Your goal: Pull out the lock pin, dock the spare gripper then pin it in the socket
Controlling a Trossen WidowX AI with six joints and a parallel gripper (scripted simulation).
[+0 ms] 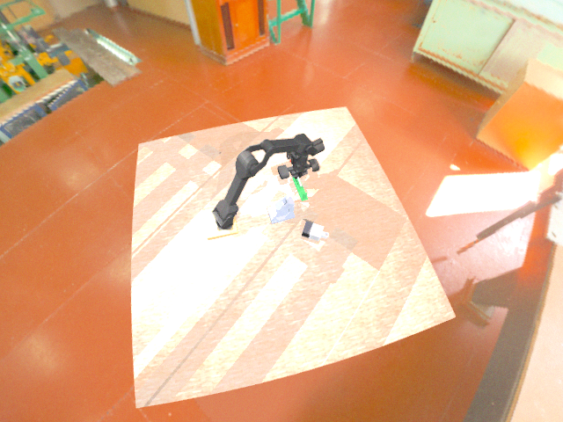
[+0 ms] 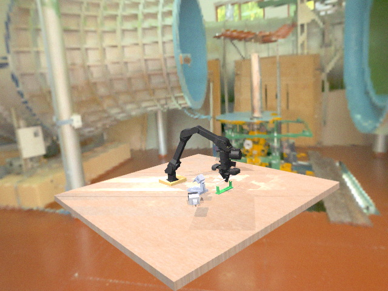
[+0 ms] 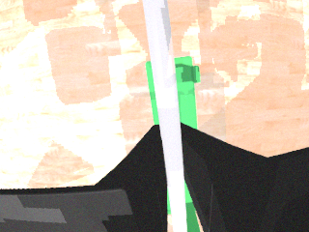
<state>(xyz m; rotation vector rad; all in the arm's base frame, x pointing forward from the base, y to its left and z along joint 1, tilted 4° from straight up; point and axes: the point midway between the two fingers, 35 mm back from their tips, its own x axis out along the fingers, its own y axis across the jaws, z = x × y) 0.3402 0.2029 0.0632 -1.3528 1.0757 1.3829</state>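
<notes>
Right now my gripper tip is 2 cm short of the green cradle, 3 cm to the left of it and 2 cm above it. Also, from my gripper tip: spare gripper (5 cm ahead, 28 cm to the right, 2 cm below); grey mount (7 cm behind, 15 cm to the right, 1 cm above).
</notes>
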